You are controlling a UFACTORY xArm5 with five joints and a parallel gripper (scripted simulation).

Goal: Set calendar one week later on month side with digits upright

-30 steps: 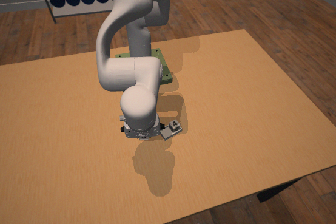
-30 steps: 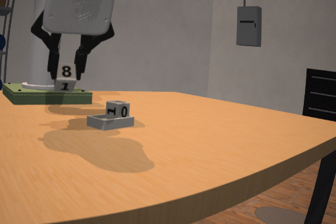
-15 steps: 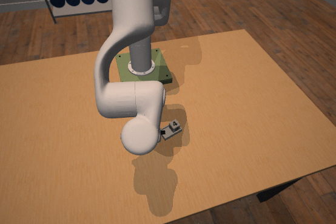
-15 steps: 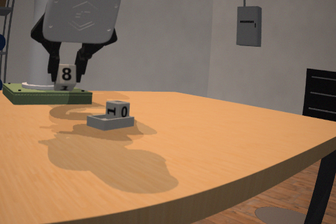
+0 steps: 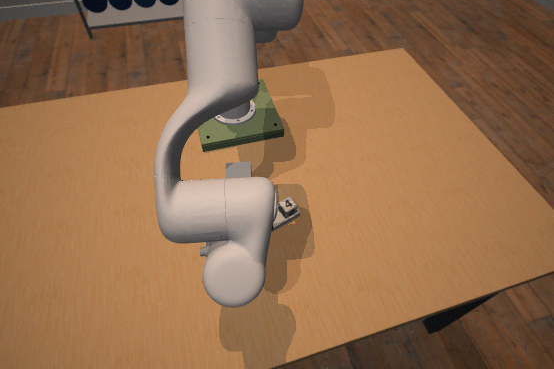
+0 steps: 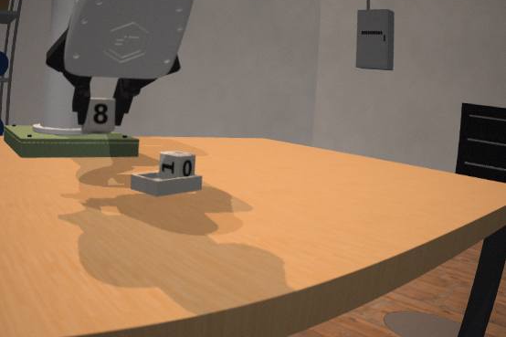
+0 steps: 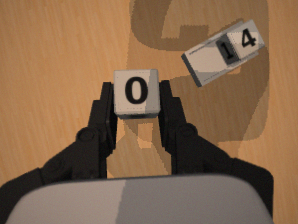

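Now: the digit cube 2 cm below my hand and 1 cm behind it. The rest, counted from my hand: tray: 11 cm to the left, 9 cm below, 4 cm behind.
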